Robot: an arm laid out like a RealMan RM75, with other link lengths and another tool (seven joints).
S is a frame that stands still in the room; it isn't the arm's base.
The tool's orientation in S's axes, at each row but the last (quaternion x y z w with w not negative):
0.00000, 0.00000, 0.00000, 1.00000
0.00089, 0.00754, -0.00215, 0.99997
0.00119, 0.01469, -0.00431, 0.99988
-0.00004, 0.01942, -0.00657, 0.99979
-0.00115, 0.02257, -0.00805, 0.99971
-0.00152, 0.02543, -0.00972, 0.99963
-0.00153, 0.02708, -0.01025, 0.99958
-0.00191, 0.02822, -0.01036, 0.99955
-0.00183, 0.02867, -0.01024, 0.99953
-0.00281, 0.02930, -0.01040, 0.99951
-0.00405, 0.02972, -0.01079, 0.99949
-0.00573, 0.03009, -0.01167, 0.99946
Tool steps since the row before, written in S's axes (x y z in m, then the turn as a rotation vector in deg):
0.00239, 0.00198, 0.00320, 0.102, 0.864, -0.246
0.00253, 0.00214, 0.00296, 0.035, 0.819, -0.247
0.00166, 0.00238, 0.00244, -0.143, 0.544, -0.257
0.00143, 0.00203, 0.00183, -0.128, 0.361, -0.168
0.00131, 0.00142, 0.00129, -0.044, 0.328, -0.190
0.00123, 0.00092, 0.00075, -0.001, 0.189, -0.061
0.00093, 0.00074, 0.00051, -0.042, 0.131, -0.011
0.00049, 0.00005, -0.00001, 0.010, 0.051, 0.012
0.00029, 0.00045, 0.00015, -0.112, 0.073, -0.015
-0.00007, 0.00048, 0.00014, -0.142, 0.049, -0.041
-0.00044, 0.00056, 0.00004, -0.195, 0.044, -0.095
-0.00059, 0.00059, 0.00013, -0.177, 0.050, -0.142
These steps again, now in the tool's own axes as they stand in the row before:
0.00239, 0.00198, 0.00320, 0.102, 0.864, -0.246
0.00248, 0.00216, 0.00299, 0.035, 0.819, -0.248
0.00157, 0.00240, 0.00248, -0.140, 0.542, -0.262
0.00133, 0.00205, 0.00188, -0.126, 0.359, -0.173
0.00123, 0.00144, 0.00135, -0.041, 0.328, -0.191
0.00117, 0.00094, 0.00081, -0.002, 0.189, -0.060
0.00089, 0.00076, 0.00056, -0.044, 0.130, -0.013
0.00049, 0.00006, 0.00002, 0.008, 0.051, 0.013
0.00027, 0.00046, 0.00017, -0.112, 0.071, -0.021
-0.00009, 0.00048, 0.00014, -0.140, 0.046, -0.049
-0.00045, 0.00055, 0.00002, -0.190, 0.041, -0.106
-0.00061, 0.00057, 0.00010, -0.169, 0.048, -0.152

